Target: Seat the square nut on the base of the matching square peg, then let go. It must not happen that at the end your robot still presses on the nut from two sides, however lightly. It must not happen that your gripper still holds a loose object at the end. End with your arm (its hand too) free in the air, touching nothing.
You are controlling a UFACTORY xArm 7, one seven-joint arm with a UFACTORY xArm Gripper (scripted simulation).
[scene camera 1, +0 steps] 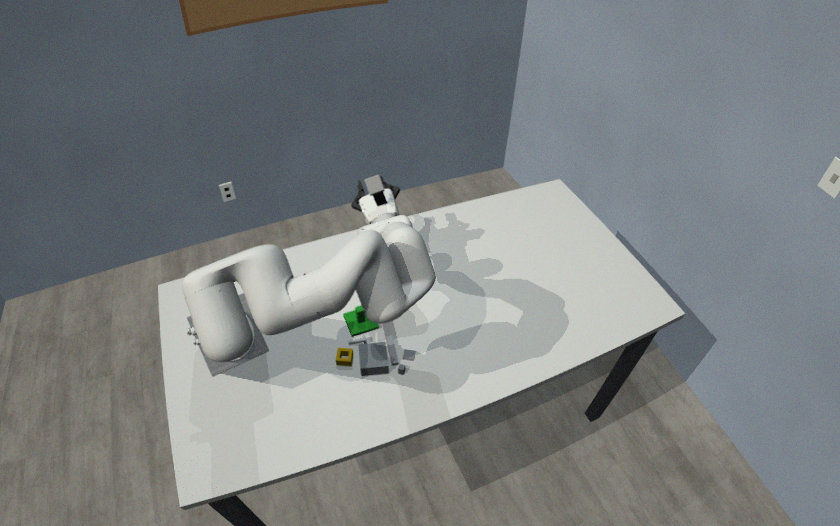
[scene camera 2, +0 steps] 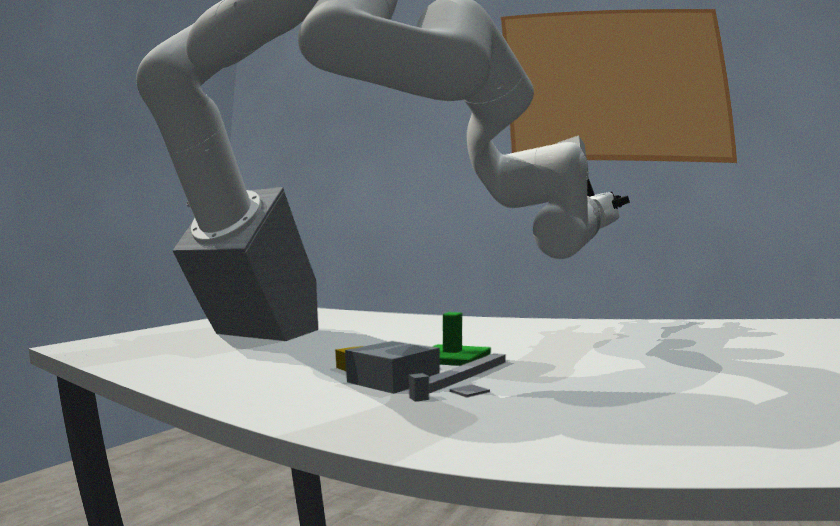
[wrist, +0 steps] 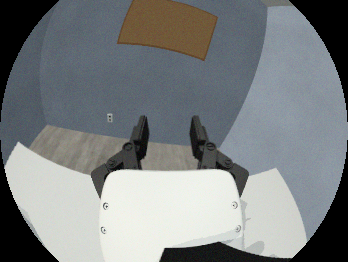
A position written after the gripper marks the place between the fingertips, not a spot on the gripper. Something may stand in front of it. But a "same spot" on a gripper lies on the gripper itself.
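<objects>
The gripper appears in the wrist view (169,124) as well as in scene camera 1 and scene camera 2. On the gripper, (scene camera 1: 385,201) and (scene camera 2: 589,189) are the same spot. Scene camera 1 and scene camera 2 also show a grey block, while in the wrist view the block is out of frame. On the grey block, (scene camera 1: 373,357) and (scene camera 2: 387,350) are the same spot.
</objects>
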